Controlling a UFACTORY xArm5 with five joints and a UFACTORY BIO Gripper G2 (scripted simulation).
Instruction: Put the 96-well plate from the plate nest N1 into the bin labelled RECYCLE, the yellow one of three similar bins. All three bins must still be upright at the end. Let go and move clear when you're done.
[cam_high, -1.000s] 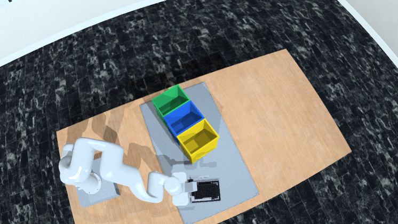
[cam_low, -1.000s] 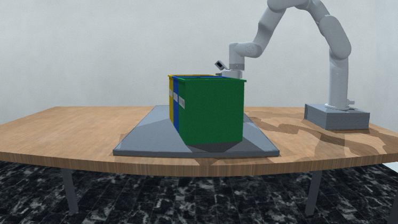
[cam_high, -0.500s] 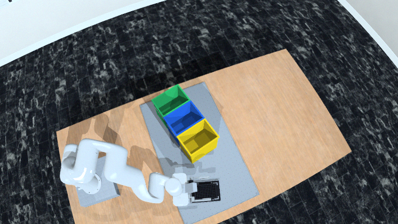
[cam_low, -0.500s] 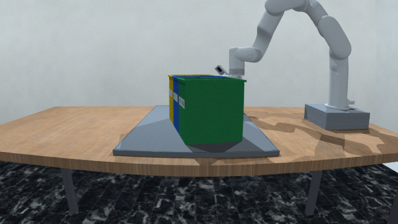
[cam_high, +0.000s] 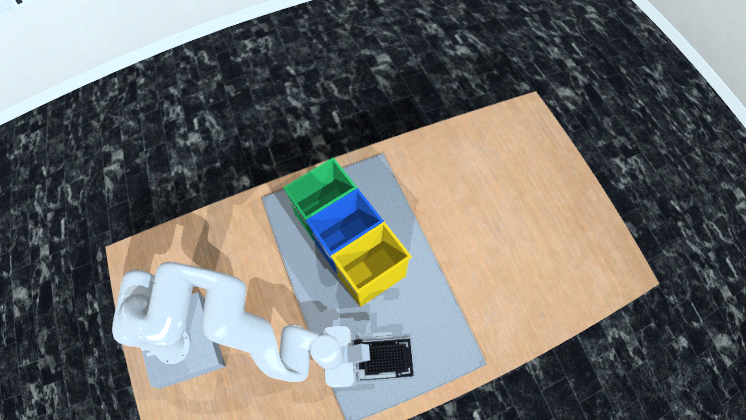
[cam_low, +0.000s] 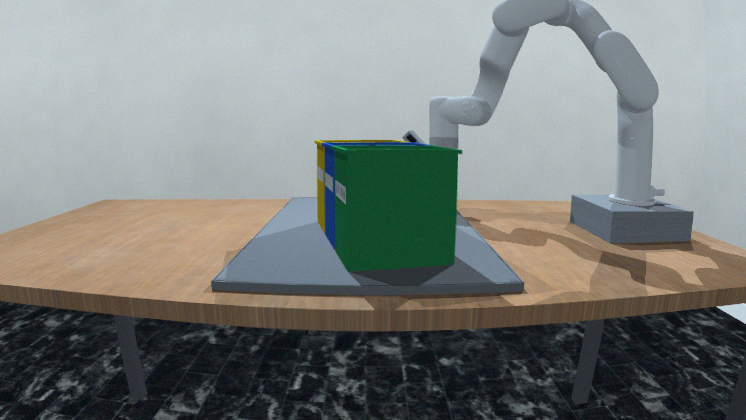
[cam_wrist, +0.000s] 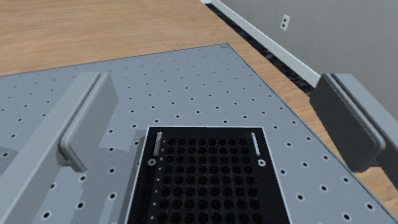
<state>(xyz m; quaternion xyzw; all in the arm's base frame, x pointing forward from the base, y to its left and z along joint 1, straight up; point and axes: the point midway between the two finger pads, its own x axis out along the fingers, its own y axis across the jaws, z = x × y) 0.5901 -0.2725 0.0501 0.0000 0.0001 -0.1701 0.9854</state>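
The black 96-well plate is 9 cm below my hand. Round my hand: plate nest N1: 10 cm below; yellow recycle bin: 7 cm ahead, 26 cm to the left, 2 cm below; blue bin: 5 cm ahead, 39 cm to the left, 2 cm below.
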